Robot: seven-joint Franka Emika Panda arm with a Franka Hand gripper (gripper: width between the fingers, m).
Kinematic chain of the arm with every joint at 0, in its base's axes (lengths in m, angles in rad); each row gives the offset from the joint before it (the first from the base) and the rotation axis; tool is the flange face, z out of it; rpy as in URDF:
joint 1: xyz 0 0 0.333 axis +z
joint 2: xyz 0 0 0 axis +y
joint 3: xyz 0 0 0.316 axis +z
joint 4: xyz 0.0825 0 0 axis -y
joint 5: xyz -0.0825 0 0.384 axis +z
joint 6: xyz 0 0 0 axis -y
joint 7: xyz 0.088 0 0 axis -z
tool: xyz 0 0 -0.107 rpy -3.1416 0 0
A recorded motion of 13 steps. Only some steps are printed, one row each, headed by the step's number.
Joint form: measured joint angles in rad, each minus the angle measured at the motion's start. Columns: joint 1, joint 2, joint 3, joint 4, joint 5, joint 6, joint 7.
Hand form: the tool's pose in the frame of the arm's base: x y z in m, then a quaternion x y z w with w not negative. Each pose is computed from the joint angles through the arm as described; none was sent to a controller.
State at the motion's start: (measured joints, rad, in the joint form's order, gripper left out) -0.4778 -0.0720 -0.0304 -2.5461 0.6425 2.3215 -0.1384
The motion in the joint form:
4: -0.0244 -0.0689 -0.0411 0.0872 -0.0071 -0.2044 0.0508
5: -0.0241 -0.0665 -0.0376 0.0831 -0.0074 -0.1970 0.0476
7: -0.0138 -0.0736 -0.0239 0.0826 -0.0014 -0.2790 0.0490
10: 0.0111 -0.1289 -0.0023 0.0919 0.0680 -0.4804 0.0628
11: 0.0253 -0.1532 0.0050 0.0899 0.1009 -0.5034 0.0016
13: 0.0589 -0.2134 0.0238 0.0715 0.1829 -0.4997 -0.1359
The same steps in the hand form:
4: 0.3894 -0.2191 0.3413 -0.87109 0.40914 0.00879 0.27152
5: 0.3895 -0.2178 0.3389 -0.87229 0.40778 0.00896 0.26972
7: 0.3904 -0.1982 0.3385 -0.87410 0.38743 0.04276 0.28987
10: 0.3916 -0.1544 0.3629 -0.86289 0.34786 0.09616 0.35380
11: 0.3938 -0.1413 0.3732 -0.87094 0.31071 0.08308 0.37150
13: 0.3981 -0.1144 0.3941 -0.88501 0.23616 0.03240 0.39993

